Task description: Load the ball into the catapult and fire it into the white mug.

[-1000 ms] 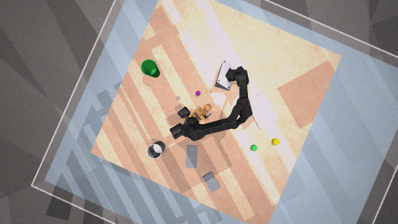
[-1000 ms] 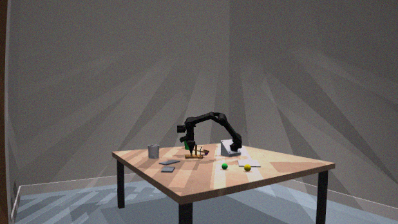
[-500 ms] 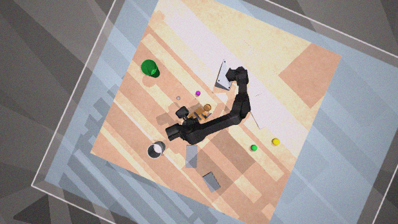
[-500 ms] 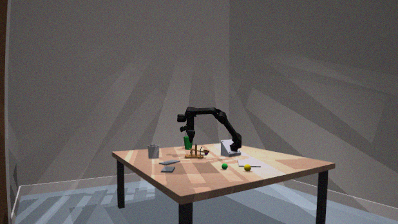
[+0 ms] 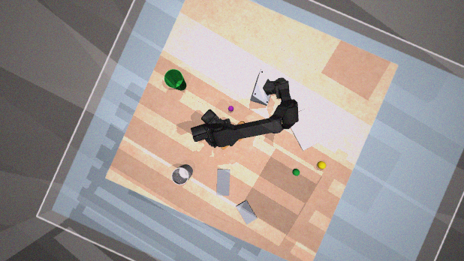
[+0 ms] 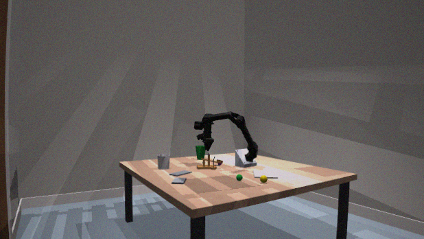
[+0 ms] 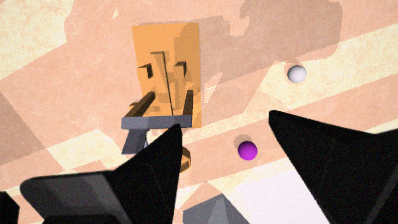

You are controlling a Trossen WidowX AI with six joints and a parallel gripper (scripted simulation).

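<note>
Now: gripper tip 120 mm past the purple ball, 20 mm to the left of it and 110 mm above it. Round my gripper tip: small grey ball 30 mm behind, 120 mm to the right, 120 mm below; then white mug 320 mm ahead, 60 mm to the right, 100 mm below; then orange catapult 10 mm behind, 80 mm to the left, 80 mm below.
</note>
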